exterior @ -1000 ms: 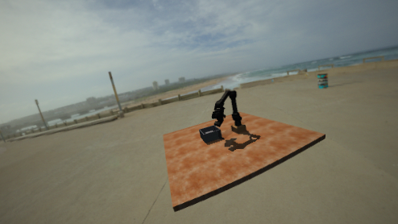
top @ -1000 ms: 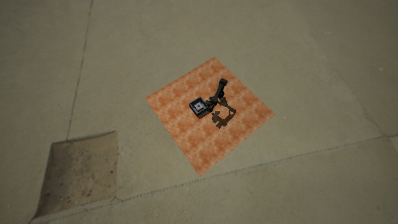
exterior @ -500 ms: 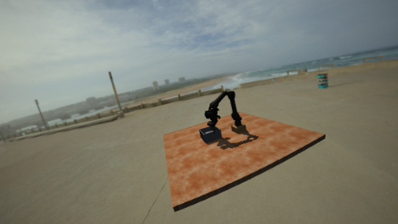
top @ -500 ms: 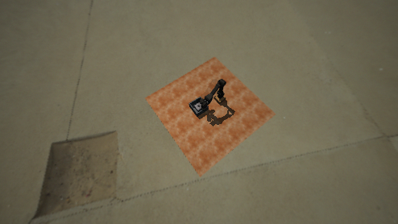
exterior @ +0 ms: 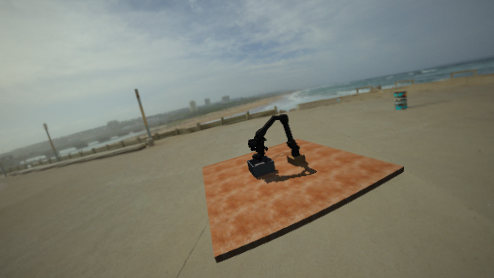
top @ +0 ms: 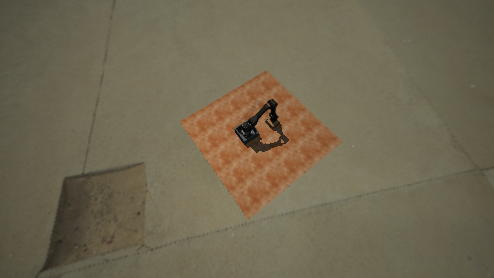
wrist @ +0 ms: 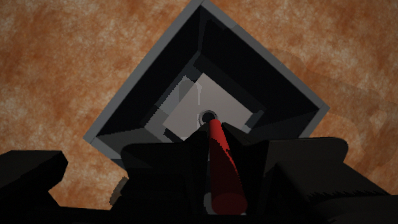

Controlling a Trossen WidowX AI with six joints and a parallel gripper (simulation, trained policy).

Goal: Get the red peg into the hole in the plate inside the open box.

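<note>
Right now the red peg is 30 mm above my gripper tip and 10 mm to the left of it. Round my gripper tip: light grey plate 50 mm below; dark box 70 mm below.
</note>
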